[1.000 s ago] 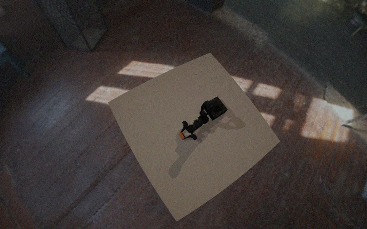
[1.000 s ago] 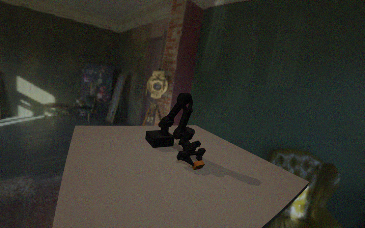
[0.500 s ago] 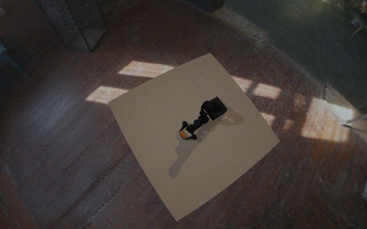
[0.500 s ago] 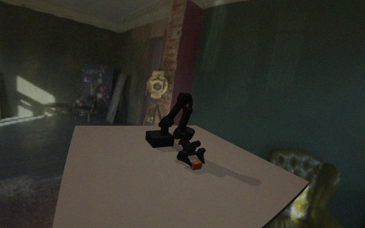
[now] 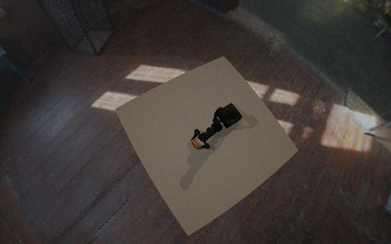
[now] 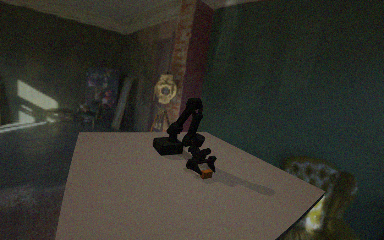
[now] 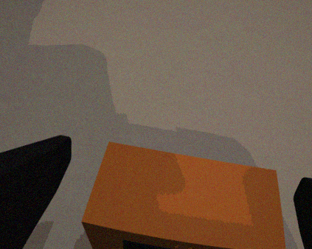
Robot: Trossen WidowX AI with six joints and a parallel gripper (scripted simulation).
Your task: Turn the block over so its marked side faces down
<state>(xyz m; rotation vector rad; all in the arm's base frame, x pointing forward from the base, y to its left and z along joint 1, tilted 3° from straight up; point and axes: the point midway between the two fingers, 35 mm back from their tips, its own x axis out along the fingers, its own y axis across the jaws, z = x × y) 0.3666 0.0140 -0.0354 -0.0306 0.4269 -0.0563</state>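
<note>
My gripper tip is now 20 mm past the orange block and 10 mm above it.
</note>
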